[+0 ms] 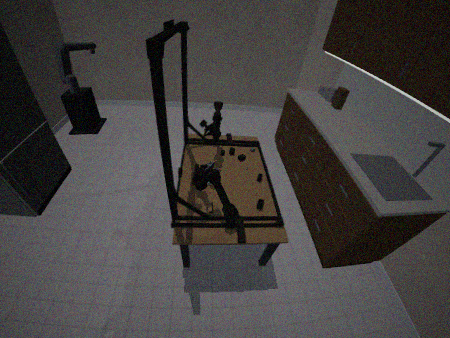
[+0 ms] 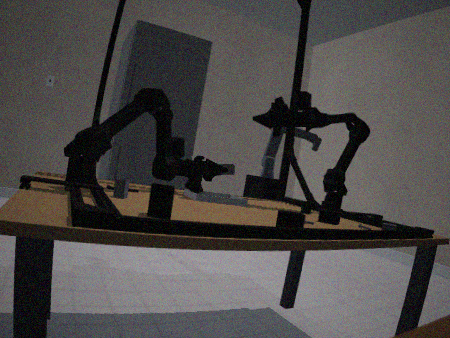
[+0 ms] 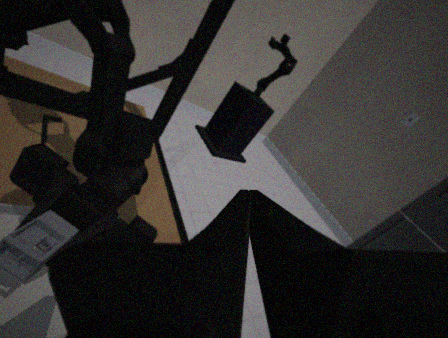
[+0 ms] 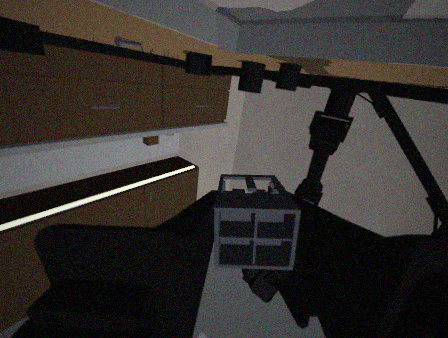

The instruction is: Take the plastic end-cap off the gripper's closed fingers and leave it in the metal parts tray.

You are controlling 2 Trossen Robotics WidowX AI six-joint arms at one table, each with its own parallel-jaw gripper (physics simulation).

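Places are measured from the left arm's base along level axes (x ahead, y left, z up), in centimetres.
Where they show: left gripper, fingertip midpoint: [image 1: 204,135] [image 2: 252,118] [image 3: 248,198] [image 4: 303,326]; right gripper, fingertip midpoint: [image 1: 211,164] [image 2: 228,171] [image 3: 29,251] [image 4: 249,198]; left arm's base at its link origin: [image 1: 215,140] [image 4: 344,89]; right arm's base at its link origin: [image 1: 230,223] [image 2: 77,183].
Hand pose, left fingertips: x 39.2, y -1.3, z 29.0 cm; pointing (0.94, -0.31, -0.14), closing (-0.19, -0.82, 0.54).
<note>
Each offset is from my left fingertips to the top centre of the thing.
My right gripper [image 2: 222,169] [image 4: 249,198] [image 1: 207,166] is shut on the grey plastic end-cap @[dy +8.6, dx +8.6, dz -17.9 cm] [image 2: 228,168] [image 4: 255,234] [image 3: 31,243], a square piece with cross ribs. It holds the cap level a little above the table. A flat grey metal tray @[dy +9.1, dx +11.1, dz -28.9 cm] [image 2: 214,197] lies on the table just below and beyond the cap. My left gripper [image 2: 255,118] [image 3: 248,198] [image 1: 203,124] is shut with nothing between its fingers. It is raised high at the far end of the table, apart from the cap.
Several dark blocks stand on the wooden table @[dy +52.0, dx +30.6, dz -24.8 cm] [image 1: 260,203] [image 2: 160,200] @[dy +49.5, dx +1.6, dz -27.0 cm] [image 2: 290,219]. A small grey block @[dy +33.6, dx +40.1, dz -26.4 cm] [image 2: 120,188] stands near the right arm's base. A black gantry post [image 1: 156,108] rises at the table's side. A pedestal arm [image 3: 235,123] stands on the floor.
</note>
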